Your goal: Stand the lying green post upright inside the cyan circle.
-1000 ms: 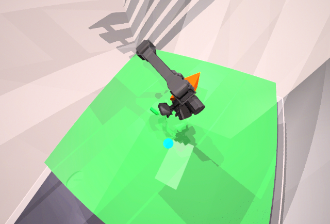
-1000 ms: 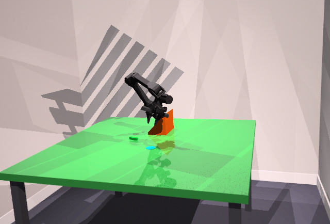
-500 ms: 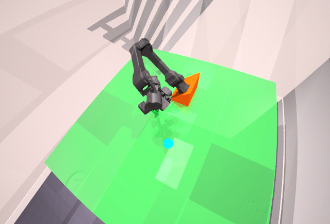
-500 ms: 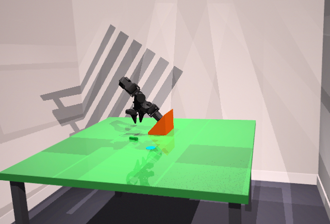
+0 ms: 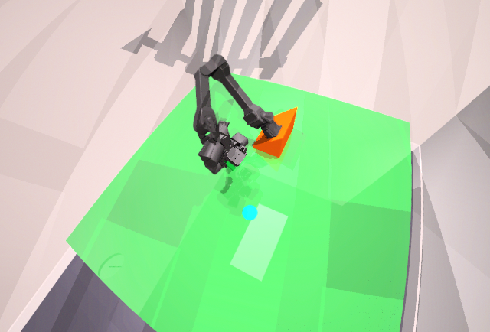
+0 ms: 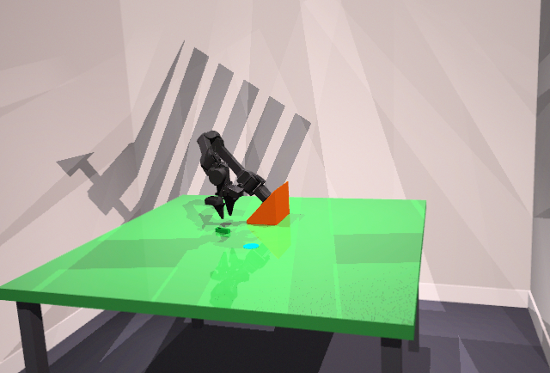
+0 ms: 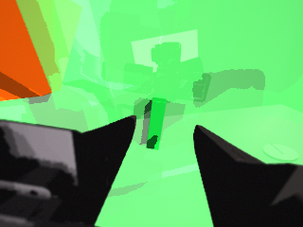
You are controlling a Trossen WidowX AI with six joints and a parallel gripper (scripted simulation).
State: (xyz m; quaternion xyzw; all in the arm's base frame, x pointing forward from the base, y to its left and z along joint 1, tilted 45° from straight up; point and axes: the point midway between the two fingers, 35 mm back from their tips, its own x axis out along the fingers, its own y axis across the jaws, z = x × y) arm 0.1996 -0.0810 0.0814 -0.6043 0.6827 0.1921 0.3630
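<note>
Now: the green post 60 mm below my gripper tip, 30 mm to the right of it and 20 mm behind it. Round my gripper tip: cyan circle (150 mm to the left, 130 mm ahead, 70 mm below).
</note>
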